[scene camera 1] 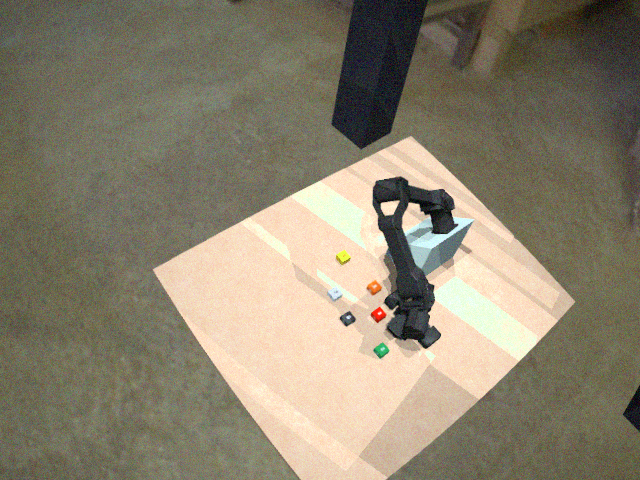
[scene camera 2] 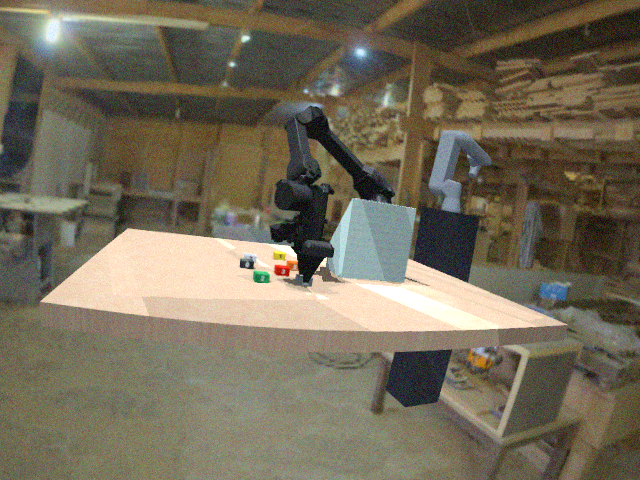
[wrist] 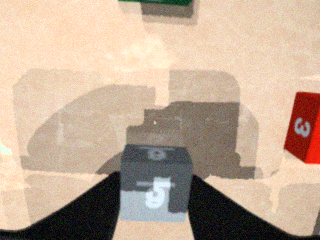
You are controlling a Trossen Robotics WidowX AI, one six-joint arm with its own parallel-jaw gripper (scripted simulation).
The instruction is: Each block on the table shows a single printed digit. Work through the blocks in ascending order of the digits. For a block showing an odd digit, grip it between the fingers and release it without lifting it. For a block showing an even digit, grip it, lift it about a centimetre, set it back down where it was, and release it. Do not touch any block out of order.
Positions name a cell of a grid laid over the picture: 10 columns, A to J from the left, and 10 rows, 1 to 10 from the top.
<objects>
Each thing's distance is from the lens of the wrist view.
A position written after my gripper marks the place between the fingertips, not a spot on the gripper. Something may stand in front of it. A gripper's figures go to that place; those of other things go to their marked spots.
my gripper (wrist: E8): 11 cm
grey block (wrist: E8): 10 cm
</objects>
